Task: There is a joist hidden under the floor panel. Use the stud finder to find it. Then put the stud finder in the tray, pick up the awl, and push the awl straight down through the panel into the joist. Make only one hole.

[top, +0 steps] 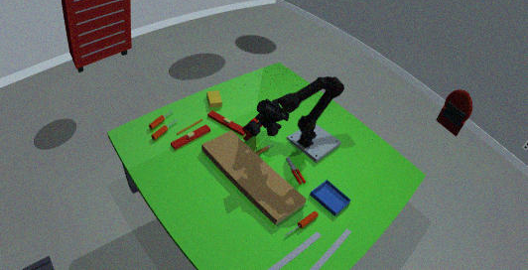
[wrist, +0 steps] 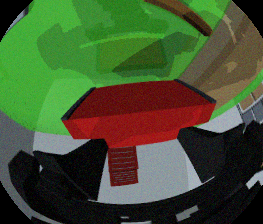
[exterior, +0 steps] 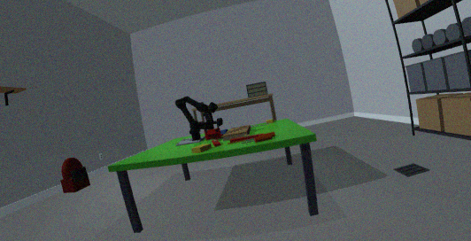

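Right now my gripper tip is 10 mm to the right of the stud finder, 10 mm short of it and 10 mm above it. Also, from my gripper tip: awl (120 mm to the left, 70 mm below, 20 mm behind); blue tray (530 mm to the left, 70 mm behind, 60 mm below).
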